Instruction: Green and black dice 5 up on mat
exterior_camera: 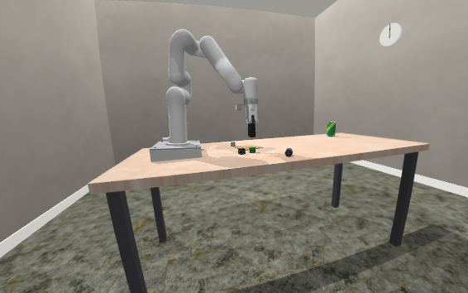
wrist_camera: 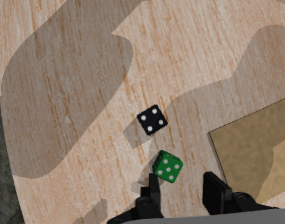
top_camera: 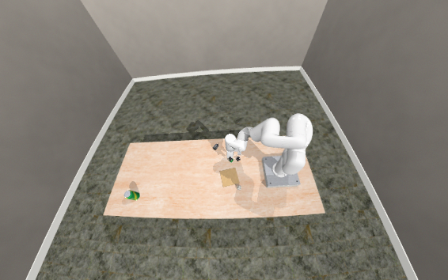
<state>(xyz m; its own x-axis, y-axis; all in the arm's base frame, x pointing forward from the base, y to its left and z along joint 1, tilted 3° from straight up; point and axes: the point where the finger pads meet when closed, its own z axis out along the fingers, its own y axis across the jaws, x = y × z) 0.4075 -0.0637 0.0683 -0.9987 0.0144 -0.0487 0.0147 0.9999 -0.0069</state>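
The green die is 90 mm below my hand. Also, from my hand: dark tool (160 mm ahead, 130 mm to the right, 90 mm below); tan mat (150 mm to the left, 110 mm below); black die (60 mm behind, 20 mm to the right, 90 mm below).
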